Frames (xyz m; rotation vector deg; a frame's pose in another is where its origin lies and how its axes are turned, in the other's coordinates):
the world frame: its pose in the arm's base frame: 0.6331 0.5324 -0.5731 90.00 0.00 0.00
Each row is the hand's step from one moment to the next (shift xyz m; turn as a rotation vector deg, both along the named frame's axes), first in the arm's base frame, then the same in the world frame.
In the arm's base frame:
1: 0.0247 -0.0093 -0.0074 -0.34 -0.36 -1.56
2: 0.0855 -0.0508 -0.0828 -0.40 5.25 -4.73
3: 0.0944 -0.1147 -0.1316 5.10 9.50 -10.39
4: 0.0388 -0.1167 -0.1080 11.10 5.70 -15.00
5: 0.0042 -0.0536 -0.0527 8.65 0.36 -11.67
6: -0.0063 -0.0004 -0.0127 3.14 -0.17 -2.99
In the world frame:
1: 0.0247 -0.0074 0.0093 -0.34 -1.56 0.36
2: 0.0855 -0.0828 0.0508 -0.40 -4.73 -5.25
3: 0.0944 -0.1316 0.1147 5.10 -10.39 -9.50
4: 0.0388 -0.1080 0.1167 11.10 -15.00 -5.70
5: 0.0042 -0.0527 0.0536 8.65 -11.67 -0.36
6: -0.0063 -0.0127 0.0004 3.14 -2.99 0.17

